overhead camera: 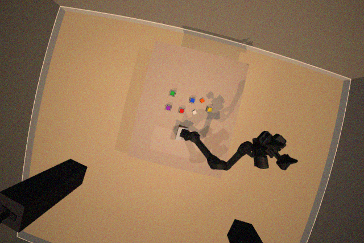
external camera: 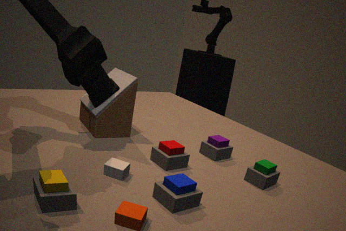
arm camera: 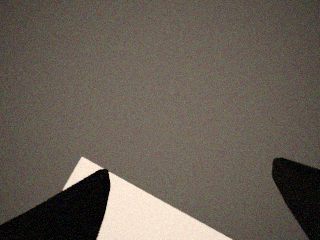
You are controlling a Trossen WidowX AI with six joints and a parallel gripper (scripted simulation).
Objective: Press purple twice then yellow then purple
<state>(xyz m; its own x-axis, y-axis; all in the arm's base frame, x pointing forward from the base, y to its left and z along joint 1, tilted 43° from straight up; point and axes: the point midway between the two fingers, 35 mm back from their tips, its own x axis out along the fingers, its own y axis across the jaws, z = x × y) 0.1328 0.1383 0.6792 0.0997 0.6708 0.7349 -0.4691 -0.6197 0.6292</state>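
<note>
Right now my gripper tip is 66 cm above the purple button, 56 cm to the right of it and 4 cm past it. The rest, counted from my gripper tip: white block (68 cm below, 34 cm to the left, 1 cm ahead); yellow button (66 cm below, 22 cm to the left, 8 cm ahead); orange block (68 cm below, 31 cm to the left, 13 cm ahead).
</note>
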